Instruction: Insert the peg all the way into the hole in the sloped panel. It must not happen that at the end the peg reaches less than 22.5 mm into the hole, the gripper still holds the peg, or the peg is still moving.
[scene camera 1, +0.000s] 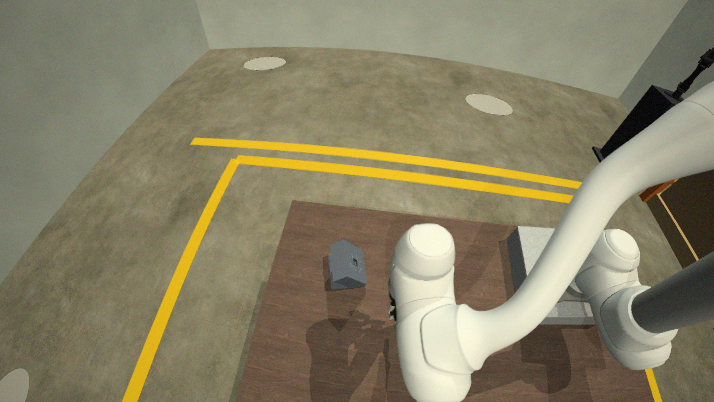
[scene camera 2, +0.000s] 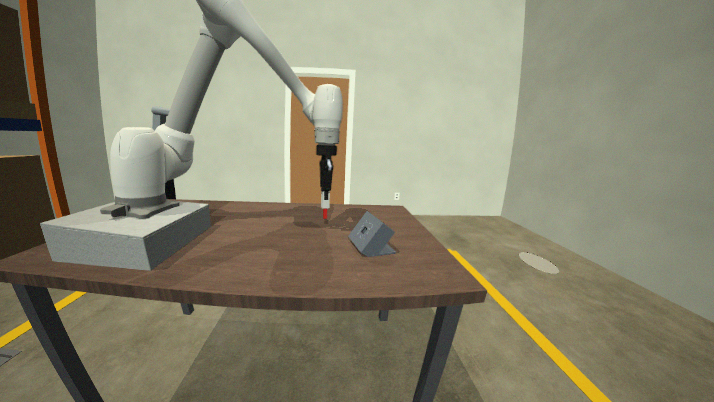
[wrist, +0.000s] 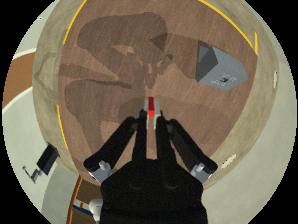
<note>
I see my gripper (scene camera 2: 325, 207).
My gripper shows as well in the wrist view (wrist: 150, 105).
</note>
